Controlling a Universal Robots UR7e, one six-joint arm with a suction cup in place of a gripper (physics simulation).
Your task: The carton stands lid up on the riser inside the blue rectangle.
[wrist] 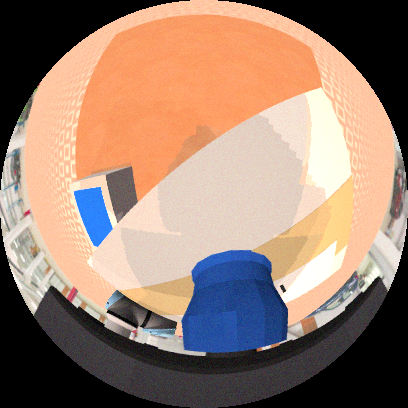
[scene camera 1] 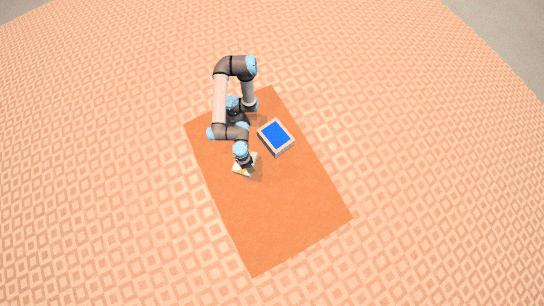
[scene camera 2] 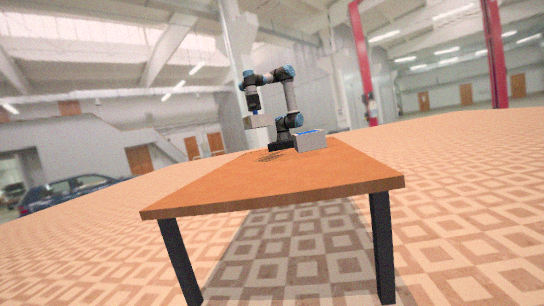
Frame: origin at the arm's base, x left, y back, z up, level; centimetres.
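Seen in the pictures: end effector, tool point: [wrist: 226,260] [scene camera 2: 256,117]; arm's base, origin of the base link: [scene camera 1: 234,115] [scene camera 2: 284,140].
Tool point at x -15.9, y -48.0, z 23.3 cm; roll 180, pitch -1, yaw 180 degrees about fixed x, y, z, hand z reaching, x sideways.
Observation:
Offsets run from my tool point to a thing's top centre. "spot": to the spot under its first point. Level surfaces: height alone.
The carton {dy +1.6, dx +0.2, dz +1.6 cm} [scene camera 1: 241,171] [scene camera 2: 259,121] [wrist: 225,190] is pale, with a tan band and a white patch on the face at the cup. It hangs roughly level under my suction cup [scene camera 2: 255,113] [wrist: 232,260], in the air above the table, with its shadow below. My blue cup is on its upper face; I cannot tell for certain whether that face is the lid. The riser {dy +11.3, dx +32.8, dz -17.4 cm} [scene camera 1: 285,149] [scene camera 2: 311,142] [wrist: 121,195] is a pale box with the blue rectangle {spot: dy +10.9, dx +32.3, dz -17.4 cm} [scene camera 1: 275,135] [scene camera 2: 307,132] [wrist: 92,215] on top. The carton is beside the riser, apart from it, and the blue rectangle shows uncovered in scene camera 1.
The orange-brown table {dz -29.4 cm} [scene camera 1: 290,215] [scene camera 2: 280,175] [wrist: 200,65] carries the arm's base [scene camera 2: 280,145] close behind the riser. The arm's links reach above the base. A patterned floor [scene camera 1: 425,200] [scene camera 2: 450,210] surrounds the table.

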